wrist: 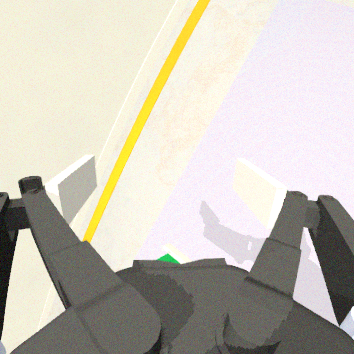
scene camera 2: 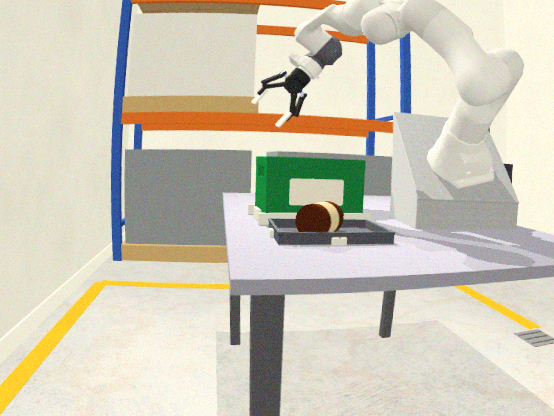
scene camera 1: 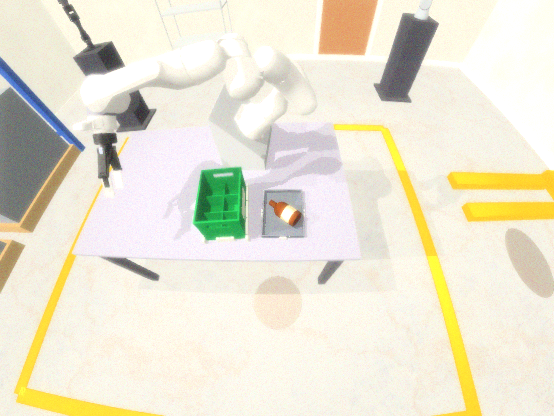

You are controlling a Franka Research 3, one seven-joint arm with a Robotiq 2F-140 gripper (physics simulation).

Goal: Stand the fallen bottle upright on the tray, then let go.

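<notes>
A brown bottle with a cream label (scene camera 1: 287, 213) (scene camera 2: 320, 218) lies on its side in the grey tray (scene camera 1: 264, 225) (scene camera 2: 365, 239). In scene camera 1 its neck points to the upper left, toward the crate, and its base to the lower right. In scene camera 2 its round base faces the camera. My gripper (scene camera 1: 112, 186) (scene camera 2: 269, 113) (wrist: 166, 171) is open and empty, high above the table's left part in scene camera 1, far from the bottle. The bottle and the tray do not show in the wrist view.
A green crate with compartments (scene camera 1: 241, 202) (scene camera 2: 272, 187) stands on the table (scene camera 1: 150, 235) (scene camera 2: 260, 265) between the gripper's side and the tray, close beside the tray. A corner of green shows in the wrist view. The arm's grey pedestal (scene camera 2: 450, 215) stands at the table's back.
</notes>
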